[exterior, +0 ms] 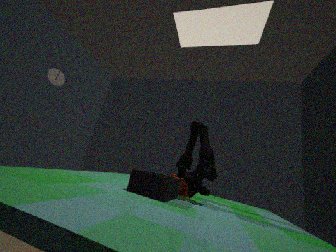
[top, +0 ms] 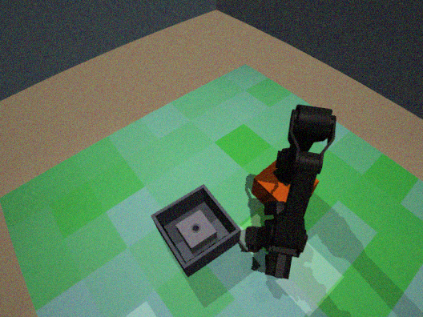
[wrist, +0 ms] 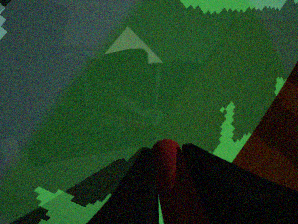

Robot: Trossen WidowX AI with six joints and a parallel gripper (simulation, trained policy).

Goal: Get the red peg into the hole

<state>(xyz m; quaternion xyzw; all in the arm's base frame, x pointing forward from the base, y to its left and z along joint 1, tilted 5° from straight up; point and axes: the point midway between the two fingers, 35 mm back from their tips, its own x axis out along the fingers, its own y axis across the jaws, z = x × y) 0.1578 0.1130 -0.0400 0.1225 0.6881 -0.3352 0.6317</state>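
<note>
Right now my gripper tip is 180 mm short of the grey plate, 140 mm to the left of it and 30 mm below it. Round my gripper tip: dark grey box: 180 mm ahead, 140 mm to the right, 10 mm above; red peg: 10 mm ahead, 10 mm to the left, 30 mm above.
</note>
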